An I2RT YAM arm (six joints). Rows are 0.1 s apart.
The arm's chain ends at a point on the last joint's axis. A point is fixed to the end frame.
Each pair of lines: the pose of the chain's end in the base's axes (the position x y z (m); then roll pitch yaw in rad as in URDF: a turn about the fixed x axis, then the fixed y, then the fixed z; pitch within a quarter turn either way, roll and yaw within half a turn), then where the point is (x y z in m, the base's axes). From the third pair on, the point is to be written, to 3 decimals.
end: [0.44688 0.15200 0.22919 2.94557 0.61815 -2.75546]
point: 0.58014 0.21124 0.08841
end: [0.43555 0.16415 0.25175 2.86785 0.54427 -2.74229]
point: 0.55161 0.23498 0.10142
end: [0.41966 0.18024 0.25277 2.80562 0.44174 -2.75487]
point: 0.516 0.255 0.091
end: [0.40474 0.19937 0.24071 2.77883 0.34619 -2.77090]
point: 0.486 0.271 0.069
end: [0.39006 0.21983 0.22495 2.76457 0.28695 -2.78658]
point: 0.461 0.289 0.048
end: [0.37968 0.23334 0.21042 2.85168 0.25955 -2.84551]
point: 0.456 0.281 0.029
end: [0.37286 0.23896 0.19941 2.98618 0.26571 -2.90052]
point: 0.459 0.257 0.017
